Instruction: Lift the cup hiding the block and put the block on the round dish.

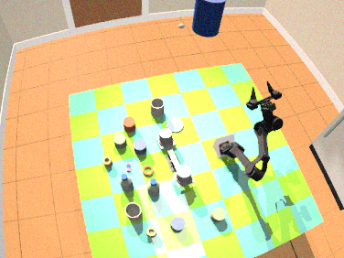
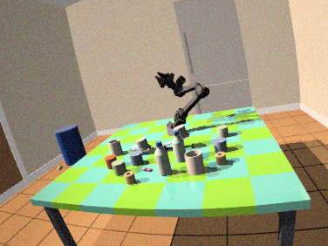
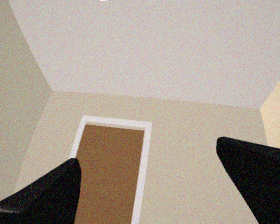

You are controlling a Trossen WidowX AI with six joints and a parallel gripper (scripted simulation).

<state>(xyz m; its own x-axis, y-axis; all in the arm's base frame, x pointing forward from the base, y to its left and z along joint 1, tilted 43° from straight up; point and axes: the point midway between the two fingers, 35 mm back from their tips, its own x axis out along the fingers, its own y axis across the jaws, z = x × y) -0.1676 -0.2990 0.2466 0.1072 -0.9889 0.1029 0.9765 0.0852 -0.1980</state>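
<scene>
The grey block lies 420 mm below my gripper tip, 420 mm ahead of it and 100 mm to the right of it. From my gripper tip the other things lie so: grey cup 430 mm ahead, 350 mm below, 170 mm to the left; balance beam 430 mm ahead, 420 mm below, 40 mm to the left; white round dish 460 mm below, 330 mm ahead, 180 mm to the right.
</scene>
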